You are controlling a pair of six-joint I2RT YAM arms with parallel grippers.
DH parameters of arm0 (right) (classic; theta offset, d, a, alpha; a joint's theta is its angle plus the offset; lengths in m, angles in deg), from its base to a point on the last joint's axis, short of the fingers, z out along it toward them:
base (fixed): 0 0 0 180
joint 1: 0 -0.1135 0.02 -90
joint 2: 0 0 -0.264 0
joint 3: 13.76 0 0.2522 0
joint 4: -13.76 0 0.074 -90
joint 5: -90 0 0 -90
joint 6: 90 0.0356 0 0
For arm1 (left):
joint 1: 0 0.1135 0.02 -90
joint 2: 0 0 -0.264 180
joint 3: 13.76 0 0.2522 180
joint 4: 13.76 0 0.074 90
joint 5: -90 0 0 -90
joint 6: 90 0.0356 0 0
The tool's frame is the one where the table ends.
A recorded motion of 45 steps. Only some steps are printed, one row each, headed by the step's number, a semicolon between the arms.
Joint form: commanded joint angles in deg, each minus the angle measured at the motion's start. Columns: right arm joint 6, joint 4, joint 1, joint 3, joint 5, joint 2; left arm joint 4, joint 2, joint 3, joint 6, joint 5, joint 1.
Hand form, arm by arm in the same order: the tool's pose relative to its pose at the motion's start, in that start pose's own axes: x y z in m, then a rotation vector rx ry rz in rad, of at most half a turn. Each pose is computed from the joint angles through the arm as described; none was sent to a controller.
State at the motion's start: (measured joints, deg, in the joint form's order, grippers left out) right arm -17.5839 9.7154 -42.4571 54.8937 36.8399 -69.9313; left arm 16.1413 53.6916 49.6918 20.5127 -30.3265 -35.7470
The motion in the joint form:
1: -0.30 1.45 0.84 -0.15 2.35 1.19; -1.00 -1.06 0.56 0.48 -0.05 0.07
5: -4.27 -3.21 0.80 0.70 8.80 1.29; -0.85 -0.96 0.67 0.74 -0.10 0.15
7: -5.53 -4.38 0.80 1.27 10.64 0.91; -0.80 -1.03 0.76 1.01 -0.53 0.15
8: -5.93 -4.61 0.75 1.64 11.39 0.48; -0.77 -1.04 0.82 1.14 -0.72 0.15
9: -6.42 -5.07 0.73 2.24 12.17 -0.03; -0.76 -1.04 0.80 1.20 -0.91 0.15
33: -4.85 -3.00 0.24 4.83 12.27 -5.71; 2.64 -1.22 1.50 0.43 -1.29 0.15
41: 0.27 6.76 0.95 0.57 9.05 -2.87; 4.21 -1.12 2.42 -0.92 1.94 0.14
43: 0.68 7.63 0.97 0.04 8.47 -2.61; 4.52 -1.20 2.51 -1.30 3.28 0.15
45: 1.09 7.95 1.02 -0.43 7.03 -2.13; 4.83 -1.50 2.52 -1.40 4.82 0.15
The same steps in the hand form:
1: -0.0067 -0.0008 -0.0065 -0.0145 -0.0413 -0.0312; -0.0075 -0.0005 -0.0056 -0.0143 -0.0370 0.0311
5: -0.0056 0.0044 -0.0074 -0.1366 -0.0330 -0.0593; -0.0075 -0.0001 -0.0056 -0.0141 -0.0350 0.0341
7: -0.0057 0.0046 -0.0064 -0.1707 -0.0340 -0.0693; -0.0082 -0.0004 -0.0060 -0.0078 -0.0392 0.0399
8: -0.0056 0.0042 -0.0049 -0.1849 -0.0361 -0.0727; -0.0085 -0.0005 -0.0062 -0.0049 -0.0409 0.0426
9: -0.0062 0.0033 -0.0034 -0.1994 -0.0376 -0.0765; -0.0084 -0.0006 -0.0062 -0.0017 -0.0416 0.0434
33: 0.0028 -0.0076 0.0180 -0.2141 -0.0255 -0.0377; -0.0071 -0.0027 -0.0082 0.0182 -0.0087 0.0075
41: -0.0011 -0.0065 0.0068 -0.1171 -0.0987 -0.0461; -0.0086 -0.0009 -0.0097 -0.0306 0.0216 -0.0225
43: -0.0006 -0.0061 0.0059 -0.1050 -0.1029 -0.0456; -0.0084 -0.0004 -0.0103 -0.0521 0.0315 -0.0303
45: -0.0004 -0.0058 0.0042 -0.0790 -0.0998 -0.0413; -0.0083 -0.0002 -0.0117 -0.0774 0.0407 -0.0319

